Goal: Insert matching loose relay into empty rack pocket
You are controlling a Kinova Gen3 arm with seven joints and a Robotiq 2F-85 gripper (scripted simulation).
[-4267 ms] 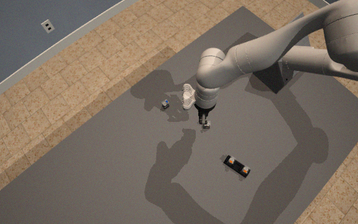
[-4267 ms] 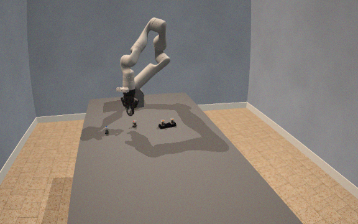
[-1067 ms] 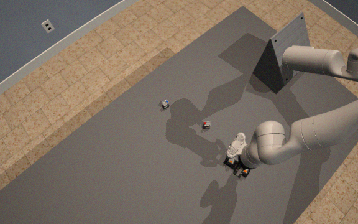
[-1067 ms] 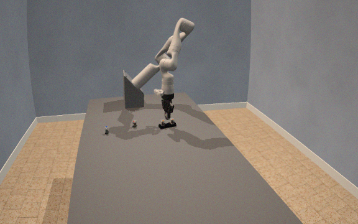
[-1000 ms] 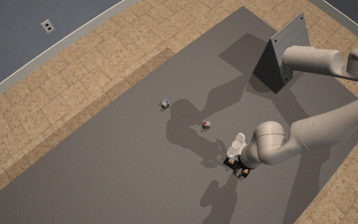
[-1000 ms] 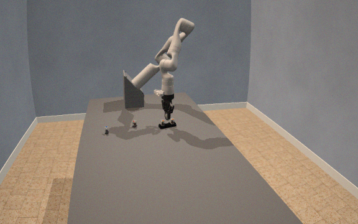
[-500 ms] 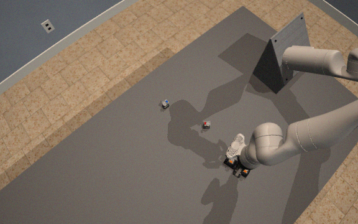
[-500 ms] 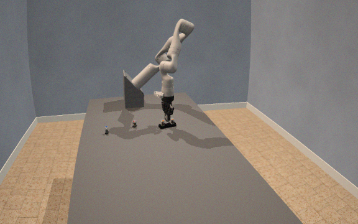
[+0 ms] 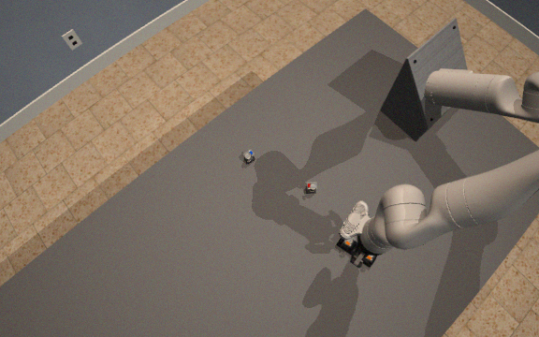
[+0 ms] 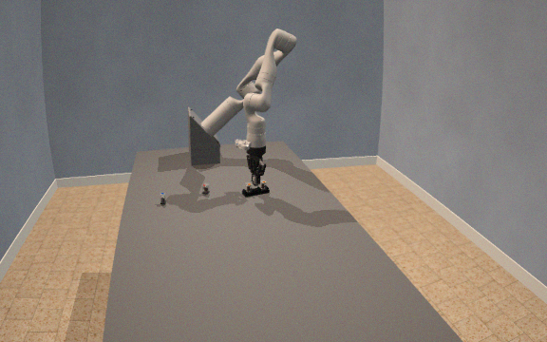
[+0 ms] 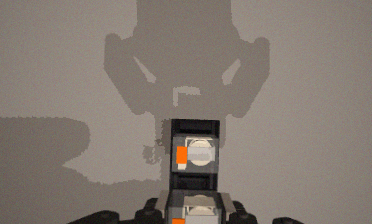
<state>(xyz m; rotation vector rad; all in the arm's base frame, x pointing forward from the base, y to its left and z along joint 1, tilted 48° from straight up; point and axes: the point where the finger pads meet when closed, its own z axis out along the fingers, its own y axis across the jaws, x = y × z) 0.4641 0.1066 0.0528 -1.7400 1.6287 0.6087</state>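
Right now the black rack is 60 mm below my hand.
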